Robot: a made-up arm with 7 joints.
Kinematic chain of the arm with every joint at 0, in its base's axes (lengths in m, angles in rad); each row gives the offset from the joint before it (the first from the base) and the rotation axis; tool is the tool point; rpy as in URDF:
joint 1: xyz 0 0 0.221 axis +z
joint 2: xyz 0 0 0 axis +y
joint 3: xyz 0 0 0.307 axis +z
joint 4: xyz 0.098 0 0 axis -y
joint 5: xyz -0.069 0 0.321 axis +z
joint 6: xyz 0 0 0 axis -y
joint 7: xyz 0.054 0 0 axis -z
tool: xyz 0 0 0 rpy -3.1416 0 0
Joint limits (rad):
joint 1: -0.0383..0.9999
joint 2: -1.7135..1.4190
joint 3: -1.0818..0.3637
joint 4: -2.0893..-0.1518
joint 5: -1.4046..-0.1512
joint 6: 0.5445..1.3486
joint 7: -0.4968..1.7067
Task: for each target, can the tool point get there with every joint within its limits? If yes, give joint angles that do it. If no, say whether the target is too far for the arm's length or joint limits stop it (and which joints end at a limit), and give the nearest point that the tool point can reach.
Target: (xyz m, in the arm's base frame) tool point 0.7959 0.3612 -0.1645
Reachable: no: too far | nearest point 0.5860 0.2659 -0.0255 | short by 0.269 m
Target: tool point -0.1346 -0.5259 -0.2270
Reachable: no: joint limits stop it (at a limit: joint 1, joint 2, joint 3, joint 4, joint 5, joint 6) | nearest point -0.2689 -0.6055 0.1291 | short by 0.389 m
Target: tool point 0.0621 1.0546 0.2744
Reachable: no: too far | nearest point 0.2380 0.6260 0.2590 | short by 0.464 m
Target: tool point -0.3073 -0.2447 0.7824
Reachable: yes | joints 0.3585 -1.0138 -0.3428 -0.7201 -0.7706 0.9948 0.6743
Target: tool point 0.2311 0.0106 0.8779
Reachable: yes | joints 0.5835 -0.0135 -0.4571 -0.5289 -0.7706 1.1681 0.9426
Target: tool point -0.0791 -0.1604 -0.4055
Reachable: no: joint limits stop it (at a limit: joint 1, joint 2, joint 4, joint 5) | nearest point 0.2192 -0.1222 -0.1733 | short by 0.380 m
